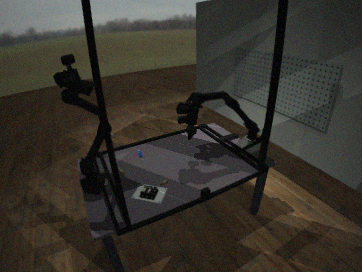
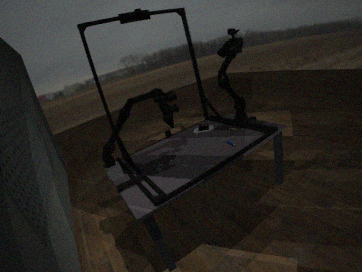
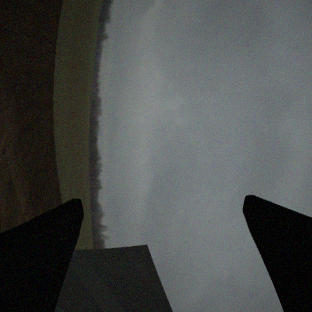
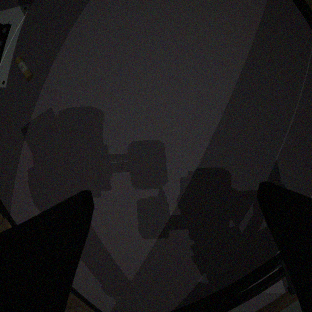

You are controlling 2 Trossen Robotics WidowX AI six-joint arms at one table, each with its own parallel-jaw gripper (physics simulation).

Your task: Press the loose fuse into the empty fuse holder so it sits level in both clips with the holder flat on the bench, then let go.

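Frame: origin at the left arm's base, x left, y ahead, z down, level; millimetres.
Where they show: left gripper, fingertip midpoint: (image 1: 73, 65) (image 2: 241, 35) (image 3: 165, 207); right gripper, fingertip midpoint: (image 1: 188, 136) (image 2: 173, 126) (image 4: 177, 195); left arm's base, link origin: (image 1: 93, 181) (image 2: 241, 115); right arm's base, link origin: (image 1: 251, 137) (image 2: 110, 165).
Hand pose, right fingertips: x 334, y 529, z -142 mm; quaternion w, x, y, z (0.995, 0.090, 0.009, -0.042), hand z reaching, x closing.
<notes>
Each offset is from my right fingertips to the centre of the thing. "spot": to the spot under its first point.
The black fuse holder @(dy -192, dx -331, dz +177 mm) (image 1: 149, 192) (image 2: 203, 127) sits on a white plate @(spot: dy -127, dx -374, dz +193 mm) (image 1: 159, 199) (image 4: 4, 76), with a pale piece in it; its clips are too small to make out. A tan fuse @(dy -127, dx -236, dz +187 mm) (image 1: 164, 182) (image 4: 23, 68) lies on the bench beside the plate. Another tan piece @(dy -424, dx -164, dz +184 mm) (image 1: 121, 172) lies near the left post, partly hidden. My left gripper (image 1: 88, 89) (image 3: 165, 207) is open and empty, raised high above the bench's left end and pointing away from it. My right gripper (image 1: 190, 135) (image 2: 172, 125) (image 4: 177, 195) is open and empty above the bench, well away from the holder and fuses.
A blue pen-like object @(dy -350, dx +36, dz +188 mm) (image 1: 140, 154) (image 2: 230, 143) lies on the bench beyond the plate. Dark frame posts (image 1: 273, 85) (image 2: 95, 75) rise from the bench edges, and a small black block (image 1: 205, 192) stands at the near edge. Arm shadows fall across the bench.
</notes>
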